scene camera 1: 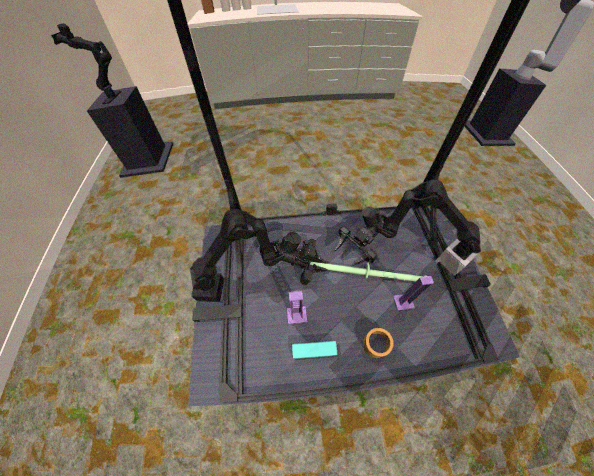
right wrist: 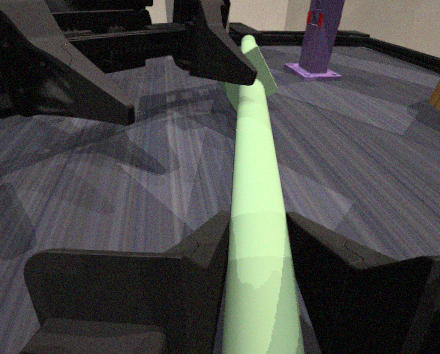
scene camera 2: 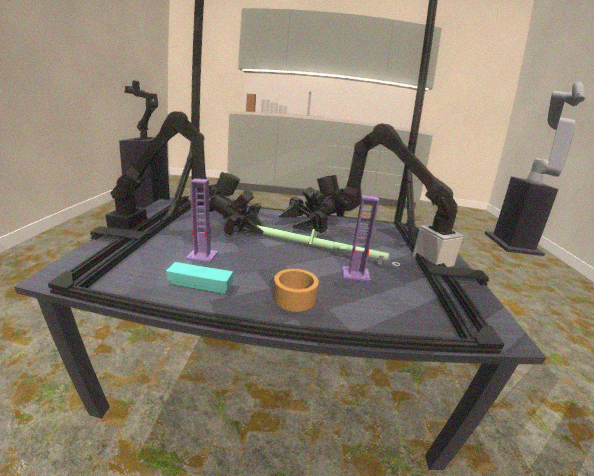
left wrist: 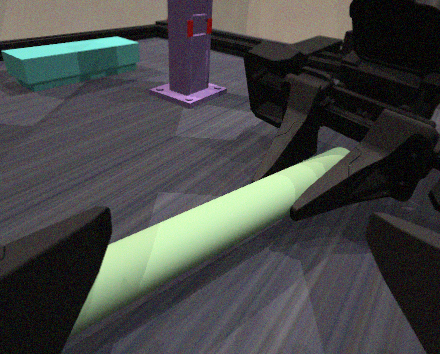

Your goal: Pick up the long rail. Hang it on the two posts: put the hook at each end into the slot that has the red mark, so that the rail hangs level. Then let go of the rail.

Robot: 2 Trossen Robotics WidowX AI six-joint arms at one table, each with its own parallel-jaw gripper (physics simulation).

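Places are measured from the left arm's base along level axes (x up, y ahead, z left), in metres.
Pixels of known places: left gripper, fingertip midpoint: (scene camera 1: 342,258) (right wrist: 205,93) (scene camera 2: 285,221) (left wrist: 240,221); right gripper, fingertip midpoint: (scene camera 1: 327,267) (right wrist: 256,220) (scene camera 2: 264,231) (left wrist: 272,201); left arm's base at its link origin: (scene camera 1: 462,251) (scene camera 2: 441,230); right arm's base at its link origin: (scene camera 1: 206,284) (scene camera 2: 125,211).
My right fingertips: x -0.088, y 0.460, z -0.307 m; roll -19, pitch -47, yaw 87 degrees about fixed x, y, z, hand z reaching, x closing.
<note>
Ahead of a thing's pixels: the offset from my right fingertips to its top centre.
The long pale-green rail {dx +0.045, dy -0.115, dz +0.114 m} (scene camera 1: 345,270) (scene camera 2: 292,238) (left wrist: 200,225) (right wrist: 255,165) lies behind the two purple posts. My right gripper (scene camera 1: 309,270) (scene camera 2: 247,231) (left wrist: 272,201) (right wrist: 256,220) is shut on it near its left end in the picture; the fingers hide that end. My left gripper (scene camera 1: 352,252) (scene camera 2: 300,221) (right wrist: 205,93) is open and empty, behind the rail's middle. The left post {dx +0.196, dy +0.214, dz +0.088 m} (scene camera 1: 296,303) (scene camera 2: 202,245) (left wrist: 187,60) and right post {dx +0.196, dy -0.155, dz +0.296 m} (scene camera 1: 416,291) (scene camera 2: 357,260) (right wrist: 320,45) stand upright, with red marks low down. The rail's right end passes behind the right post, apart from its slot.
A turquoise block {dx +0.016, dy +0.240, dz +0.230 m} (scene camera 1: 314,350) (scene camera 2: 199,278) (left wrist: 75,62) lies in front of the left post. An orange ring {dx +0.031, dy +0.046, dz +0.345 m} (scene camera 1: 368,348) (scene camera 2: 295,298) stands in front, between the posts. Black frame bars (scene camera 2: 260,325) edge the table. A white box (scene camera 1: 456,257) (scene camera 2: 438,246) is at the left arm's base.
</note>
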